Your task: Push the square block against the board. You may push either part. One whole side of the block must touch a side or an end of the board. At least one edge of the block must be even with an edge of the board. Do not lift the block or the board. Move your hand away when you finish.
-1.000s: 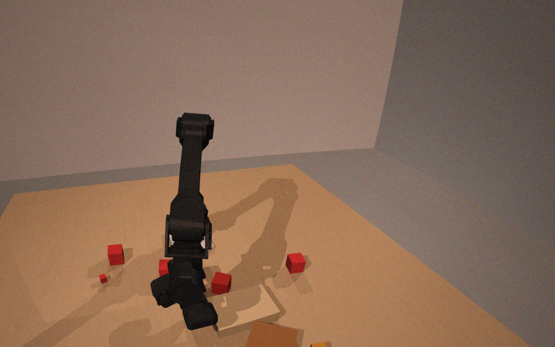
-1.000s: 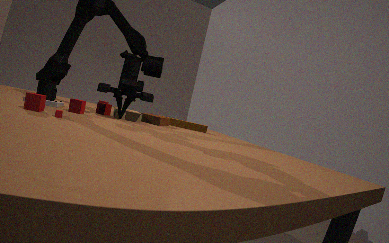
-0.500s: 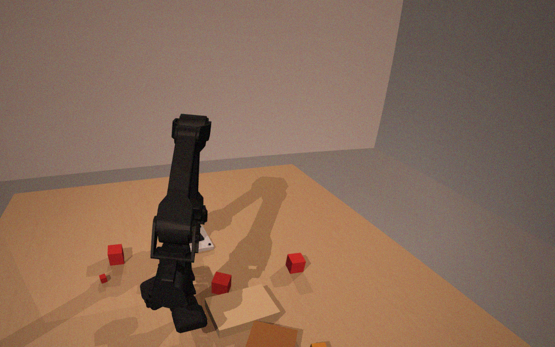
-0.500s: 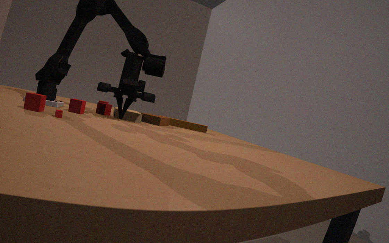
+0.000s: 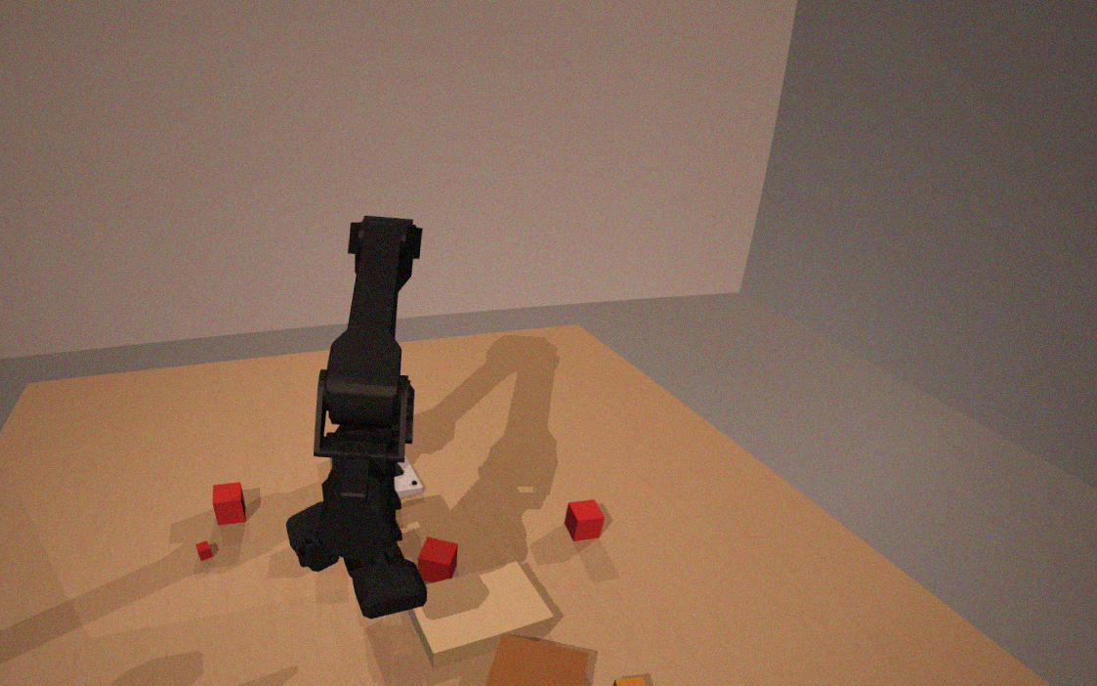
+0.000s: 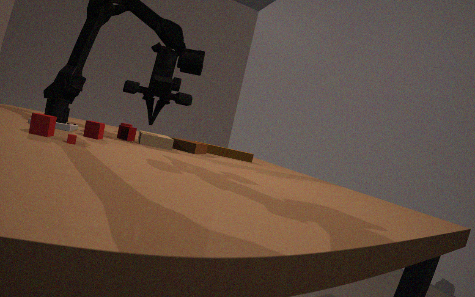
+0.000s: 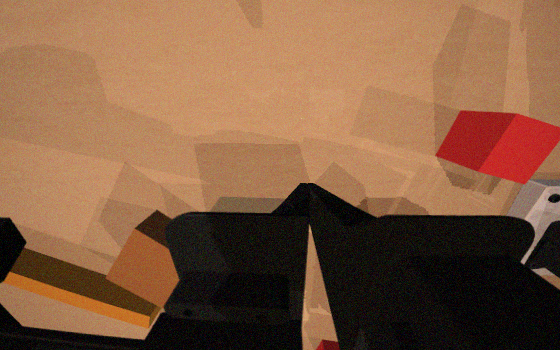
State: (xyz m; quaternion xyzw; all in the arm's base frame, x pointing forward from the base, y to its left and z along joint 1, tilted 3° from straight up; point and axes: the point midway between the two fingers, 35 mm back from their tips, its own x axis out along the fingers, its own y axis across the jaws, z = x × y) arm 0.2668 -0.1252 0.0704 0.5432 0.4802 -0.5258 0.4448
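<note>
The tan block is 11 cm to the left of my gripper tip, 5 cm ahead of it and 4 cm below it. From my gripper tip the other things lie so: brown square block: 17 cm ahead, 10 cm to the left, 4 cm below; tiny red cube: 19 cm behind, 17 cm to the right, 5 cm below; orange board: 32 cm ahead, 13 cm to the left, 4 cm below.
</note>
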